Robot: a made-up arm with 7 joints. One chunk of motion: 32 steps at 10 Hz.
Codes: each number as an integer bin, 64 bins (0 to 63) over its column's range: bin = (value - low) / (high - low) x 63, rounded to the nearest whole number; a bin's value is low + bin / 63 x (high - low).
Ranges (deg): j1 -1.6..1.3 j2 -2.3..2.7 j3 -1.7..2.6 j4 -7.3..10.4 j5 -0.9..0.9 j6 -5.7..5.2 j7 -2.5..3
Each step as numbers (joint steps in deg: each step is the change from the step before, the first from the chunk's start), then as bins.
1 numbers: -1.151 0.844 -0.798 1.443 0.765 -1.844 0.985
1 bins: 10 40 13 31 58 22 40
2 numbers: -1.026 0.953 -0.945 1.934 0.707 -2.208 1.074
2 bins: 12 41 11 33 56 20 41
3 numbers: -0.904 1.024 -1.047 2.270 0.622 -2.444 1.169
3 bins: 15 42 10 34 53 19 42
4 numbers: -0.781 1.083 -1.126 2.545 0.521 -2.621 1.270
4 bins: 18 43 8 35 50 18 43
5 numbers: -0.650 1.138 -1.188 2.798 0.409 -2.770 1.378
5 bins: 21 43 8 36 46 17 44
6 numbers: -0.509 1.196 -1.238 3.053 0.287 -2.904 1.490
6 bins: 24 44 7 37 42 16 46
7 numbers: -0.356 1.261 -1.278 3.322 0.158 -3.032 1.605
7 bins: 27 45 6 38 37 15 47
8 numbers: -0.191 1.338 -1.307 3.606 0.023 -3.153 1.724
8 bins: 31 46 6 39 32 15 48
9 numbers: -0.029 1.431 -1.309 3.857 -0.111 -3.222 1.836
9 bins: 34 47 6 40 28 14 50
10 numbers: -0.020 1.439 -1.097 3.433 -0.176 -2.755 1.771
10 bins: 34 47 9 38 25 17 49
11 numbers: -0.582 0.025 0.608 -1.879 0.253 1.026 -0.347
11 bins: 22 29 34 19 40 39 25
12 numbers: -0.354 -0.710 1.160 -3.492 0.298 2.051 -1.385
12 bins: 27 20 42 14 42 45 13
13 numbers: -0.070 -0.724 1.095 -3.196 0.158 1.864 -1.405
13 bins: 33 20 41 15 37 44 13
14 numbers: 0.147 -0.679 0.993 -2.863 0.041 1.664 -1.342
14 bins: 38 20 39 16 33 43 13
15 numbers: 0.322 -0.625 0.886 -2.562 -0.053 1.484 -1.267
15 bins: 42 21 38 17 30 42 14
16 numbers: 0.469 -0.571 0.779 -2.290 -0.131 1.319 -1.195
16 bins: 45 22 36 18 27 41 15
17 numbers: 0.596 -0.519 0.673 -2.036 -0.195 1.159 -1.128
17 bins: 48 22 35 19 25 40 16
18 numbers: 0.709 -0.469 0.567 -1.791 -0.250 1.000 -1.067
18 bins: 50 23 33 20 23 39 16
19 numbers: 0.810 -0.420 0.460 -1.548 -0.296 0.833 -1.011
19 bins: 52 24 32 20 21 38 17
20 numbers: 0.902 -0.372 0.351 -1.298 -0.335 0.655 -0.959
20 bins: 54 24 30 21 20 37 18
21 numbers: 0.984 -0.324 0.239 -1.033 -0.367 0.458 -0.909
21 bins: 56 25 28 22 19 36 18
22 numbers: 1.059 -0.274 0.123 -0.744 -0.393 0.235 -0.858
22 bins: 58 26 27 23 18 34 19
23 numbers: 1.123 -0.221 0.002 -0.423 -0.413 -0.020 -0.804
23 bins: 59 26 25 24 17 33 19
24 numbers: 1.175 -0.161 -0.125 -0.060 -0.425 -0.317 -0.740
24 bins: 60 27 23 26 17 31 20
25 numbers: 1.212 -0.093 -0.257 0.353 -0.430 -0.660 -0.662
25 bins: 61 28 21 27 16 29 21
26 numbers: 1.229 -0.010 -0.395 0.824 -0.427 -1.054 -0.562
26 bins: 61 29 19 29 17 27 22
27 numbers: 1.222 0.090 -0.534 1.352 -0.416 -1.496 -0.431
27 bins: 61 30 17 31 17 24 24
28 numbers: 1.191 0.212 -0.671 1.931 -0.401 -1.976 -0.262
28 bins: 61 32 15 33 17 22 26
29 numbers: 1.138 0.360 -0.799 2.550 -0.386 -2.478 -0.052
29 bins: 59 34 13 35 18 19 28
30 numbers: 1.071 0.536 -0.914 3.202 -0.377 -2.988 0.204
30 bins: 58 36 12 37 18 16 31
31 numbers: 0.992 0.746 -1.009 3.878 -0.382 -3.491 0.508
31 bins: 56 38 10 40 18 13 34
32 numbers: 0.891 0.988 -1.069 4.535 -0.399 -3.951 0.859
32 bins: 54 41 9 42 18 10 38
